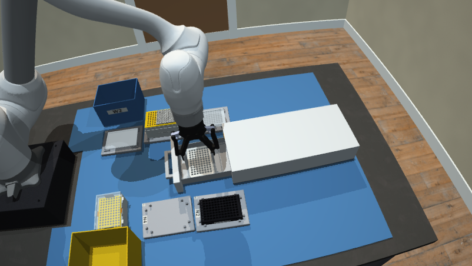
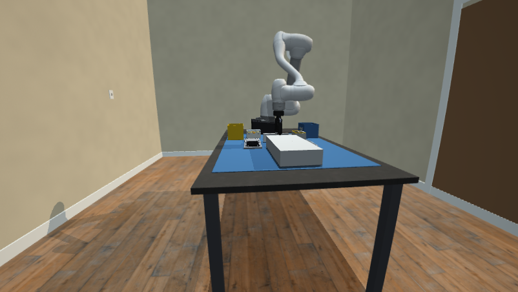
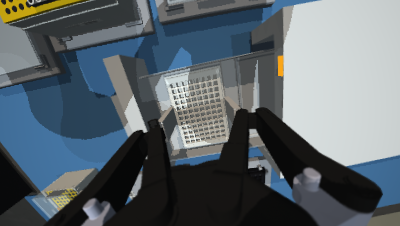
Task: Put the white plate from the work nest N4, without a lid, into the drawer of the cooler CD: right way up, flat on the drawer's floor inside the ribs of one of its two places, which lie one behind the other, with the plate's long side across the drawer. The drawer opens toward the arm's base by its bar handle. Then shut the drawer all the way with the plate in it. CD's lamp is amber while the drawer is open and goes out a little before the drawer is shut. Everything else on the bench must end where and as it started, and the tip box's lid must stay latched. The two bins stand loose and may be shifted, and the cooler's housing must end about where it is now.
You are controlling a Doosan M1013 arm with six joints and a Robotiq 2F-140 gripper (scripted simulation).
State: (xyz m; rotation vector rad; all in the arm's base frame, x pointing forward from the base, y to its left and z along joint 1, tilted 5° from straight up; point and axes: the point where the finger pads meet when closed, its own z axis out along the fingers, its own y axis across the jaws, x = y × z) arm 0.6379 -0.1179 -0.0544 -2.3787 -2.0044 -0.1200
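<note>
Right now the white plate is 20 mm below my hand. Also, from my hand: white cooler CD 170 mm ahead, 30 mm to the right, 10 mm below; drawer 40 mm ahead, 20 mm below, 10 mm to the right; black plate 200 mm to the right, 20 mm below, 10 mm ahead.
</note>
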